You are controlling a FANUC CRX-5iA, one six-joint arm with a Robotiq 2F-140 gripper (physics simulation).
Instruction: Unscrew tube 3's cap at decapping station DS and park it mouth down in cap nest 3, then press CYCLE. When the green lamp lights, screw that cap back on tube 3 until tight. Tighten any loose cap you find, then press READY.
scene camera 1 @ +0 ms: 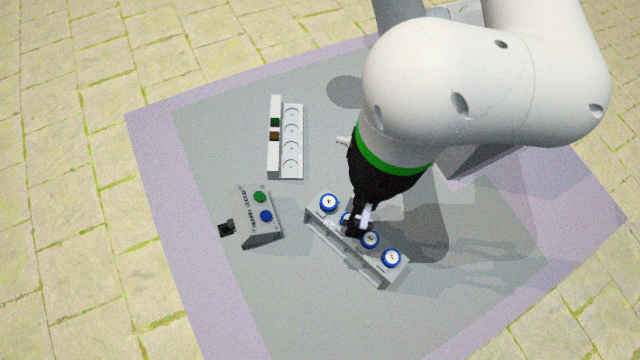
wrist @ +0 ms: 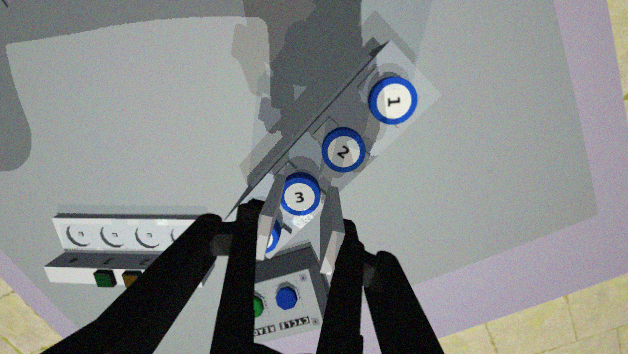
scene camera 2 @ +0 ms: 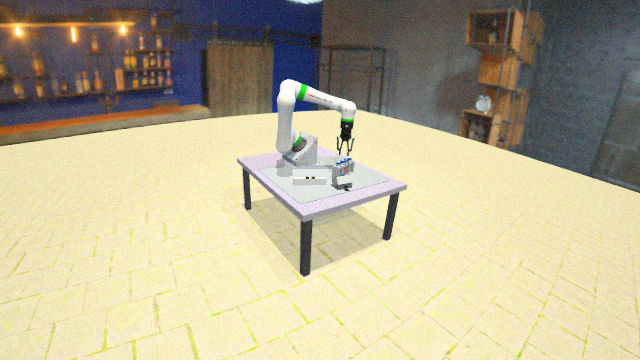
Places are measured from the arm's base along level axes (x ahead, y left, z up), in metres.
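Where they show: gripper, fingertip midpoint: (scene camera 1: 350, 221) (wrist: 303, 197) (scene camera 2: 343, 160); arm's base, link origin: (scene camera 2: 299, 145).
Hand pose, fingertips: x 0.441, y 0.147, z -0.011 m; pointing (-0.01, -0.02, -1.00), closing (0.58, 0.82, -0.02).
Observation:
Each offset is from my fingertips to the top centre of the thing. "pt": to the spot under its first point.
Tube 3's blue-rimmed cap @(dx -0.001, dy -0.004, dz -0.001 m) (wrist: 300, 196) (scene camera 1: 345, 218) sits in line with caps 1 @(dx -0.046, dy +0.090, dz -0.004 m) (wrist: 393, 100) (scene camera 1: 391, 257), 2 (wrist: 343, 149) (scene camera 1: 370, 239) and 4 @(dx +0.022, dy -0.051, dz +0.000 m) (wrist: 271, 239) (scene camera 1: 328, 202) on the grey rack @(pt dx -0.073, dy +0.107, dz -0.030 m) (wrist: 397, 56). My gripper (wrist: 303, 197) (scene camera 1: 358, 225) (scene camera 2: 344, 153) is partly open and empty, above the rack, with cap 3 showing between its fingers in the wrist view. The cap nest block (wrist: 95, 224) (scene camera 1: 300, 157) shows empty nests. The blue CYCLE button @(dx +0.140, dy -0.086, dz -0.050 m) (wrist: 286, 297) (scene camera 1: 266, 216) and green READY button @(dx +0.140, dy -0.131, dz -0.050 m) (wrist: 258, 306) (scene camera 1: 259, 196) are beside the rack. The green lamp @(dx +0.046, dy -0.311, dz -0.071 m) (wrist: 105, 278) (scene camera 1: 275, 122) looks dark.
An amber lamp @(dx +0.060, dy -0.274, dz -0.071 m) (scene camera 1: 274, 135) (wrist: 132, 279) sits beside the green one. A small black fixture @(pt dx +0.226, dy -0.108, dz -0.115 m) (scene camera 1: 226, 228) stands by the button box @(dx +0.162, dy -0.108, dz -0.041 m) (scene camera 1: 255, 220). The arm's base (scene camera 2: 306, 150) stands on the lilac-edged table (scene camera 2: 370, 197).

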